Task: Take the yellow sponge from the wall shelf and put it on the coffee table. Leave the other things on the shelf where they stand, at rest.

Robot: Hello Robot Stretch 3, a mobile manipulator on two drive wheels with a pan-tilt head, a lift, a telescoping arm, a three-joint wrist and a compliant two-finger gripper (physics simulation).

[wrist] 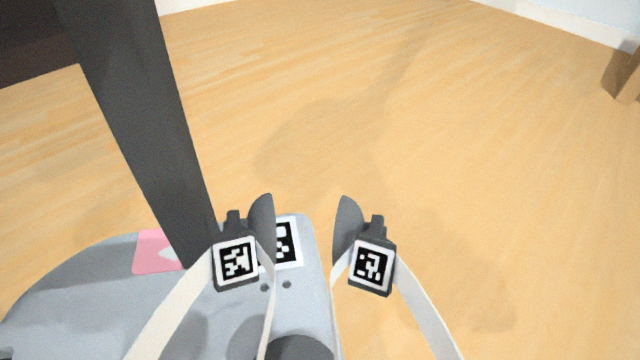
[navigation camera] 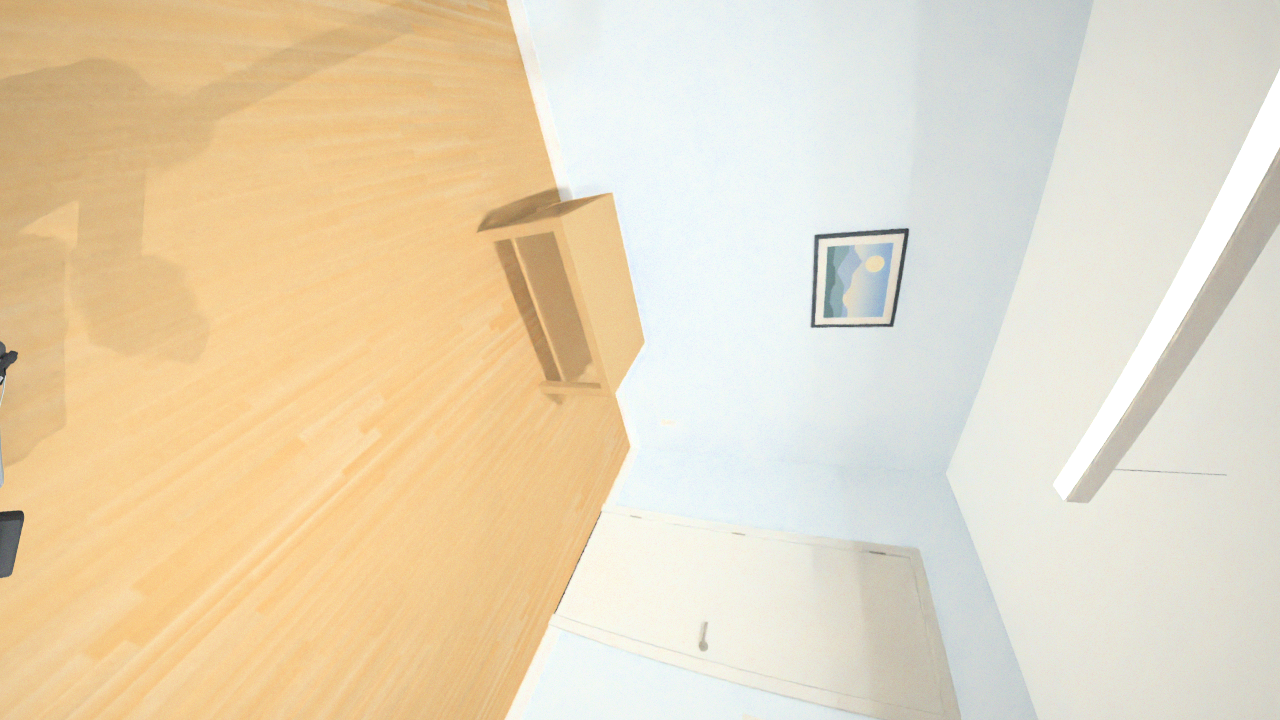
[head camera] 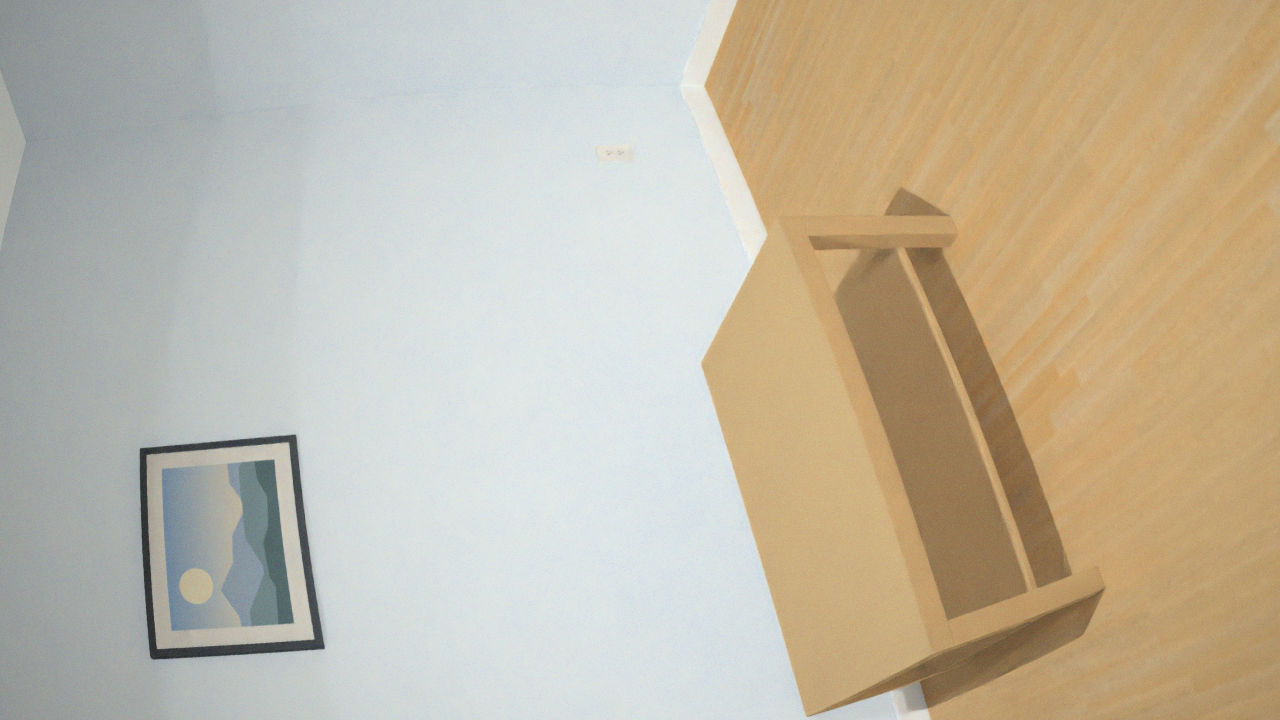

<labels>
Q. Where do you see the gripper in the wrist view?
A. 306,218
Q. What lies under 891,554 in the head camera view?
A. A wooden coffee table.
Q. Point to a wooden coffee table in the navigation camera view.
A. At 575,266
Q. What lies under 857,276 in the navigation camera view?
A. A framed landscape picture.
</labels>
